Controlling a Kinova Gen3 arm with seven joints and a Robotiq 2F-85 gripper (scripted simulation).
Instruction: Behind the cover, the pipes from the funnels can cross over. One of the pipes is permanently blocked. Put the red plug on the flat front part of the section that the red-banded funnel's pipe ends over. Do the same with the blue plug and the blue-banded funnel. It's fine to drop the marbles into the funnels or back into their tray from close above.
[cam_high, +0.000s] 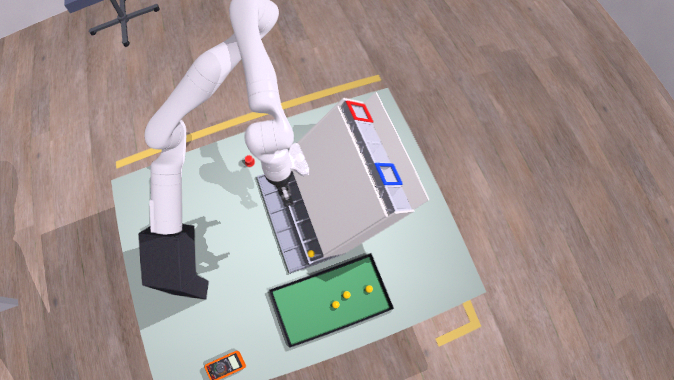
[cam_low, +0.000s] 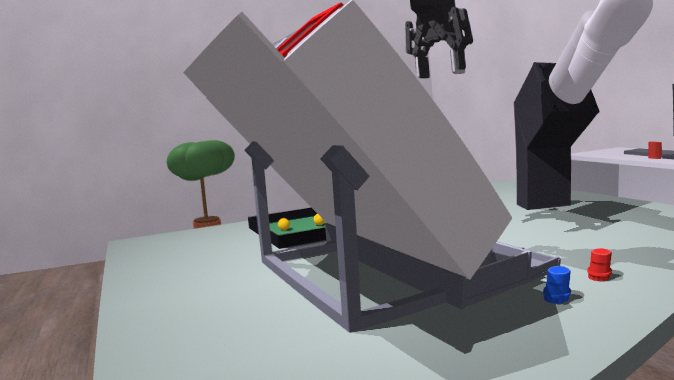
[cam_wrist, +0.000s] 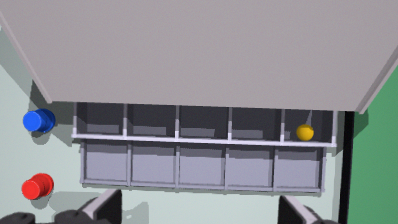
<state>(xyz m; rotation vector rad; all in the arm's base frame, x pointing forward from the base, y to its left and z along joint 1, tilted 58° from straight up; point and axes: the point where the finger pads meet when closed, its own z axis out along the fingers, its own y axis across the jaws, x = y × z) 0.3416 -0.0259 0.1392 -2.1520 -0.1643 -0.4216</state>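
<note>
The green tray lies 310 mm to the right of my hand, 290 mm below it and 120 mm ahead of it. Also, from my hand: slanted grey cover 150 mm ahead, 90 mm below, 40 mm to the left; orange multimeter 520 mm to the right, 280 mm below, 250 mm behind.
</note>
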